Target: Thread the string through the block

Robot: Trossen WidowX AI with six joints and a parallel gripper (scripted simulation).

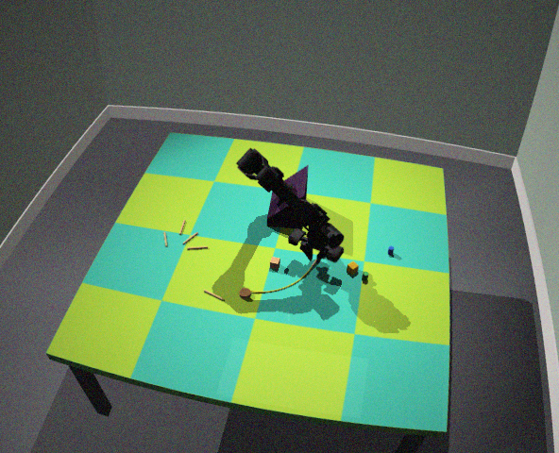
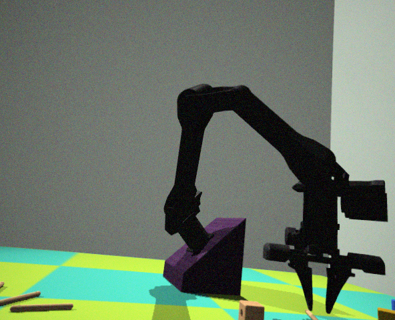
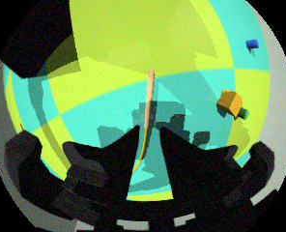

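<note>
Right now the thin wooden stick is 20 mm behind my gripper tip and 10 mm below it. The rest, counted from my gripper tip: green piece 50 mm ahead, 180 mm to the left; then orange cube 10 mm ahead, 130 mm to the left; then wooden block 20 mm ahead, 140 mm to the right.
</note>
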